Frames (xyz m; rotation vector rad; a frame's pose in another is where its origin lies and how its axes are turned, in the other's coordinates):
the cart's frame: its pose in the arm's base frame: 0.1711 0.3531 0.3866 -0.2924 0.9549 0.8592
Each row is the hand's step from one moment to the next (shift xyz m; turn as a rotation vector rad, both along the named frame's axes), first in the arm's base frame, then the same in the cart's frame.
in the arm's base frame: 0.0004 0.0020 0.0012 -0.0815 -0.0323 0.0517
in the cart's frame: 0.0002 0.0012 0.0021 -0.0818 0.0477 -0.0373
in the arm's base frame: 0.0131 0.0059 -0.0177 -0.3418 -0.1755 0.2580
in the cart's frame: 0.0211 -0.0085 0.0011 -0.3970 0.1799 -0.1557
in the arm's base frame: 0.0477 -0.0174 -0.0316 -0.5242 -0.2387 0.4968
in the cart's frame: 0.0304 -0.0515 0.0004 -0.6752 0.3096 -0.1639
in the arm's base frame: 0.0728 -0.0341 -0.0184 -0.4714 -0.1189 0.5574
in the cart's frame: 0.0184 -0.0793 0.0133 -0.6479 0.3555 -0.0299
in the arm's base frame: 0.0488 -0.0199 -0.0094 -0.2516 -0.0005 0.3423
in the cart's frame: 0.0115 -0.0508 0.0123 -0.3499 0.2366 0.0454
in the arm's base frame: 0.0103 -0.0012 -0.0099 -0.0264 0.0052 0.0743
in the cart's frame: 0.0104 -0.0099 -0.0002 -0.0651 0.0336 0.0296
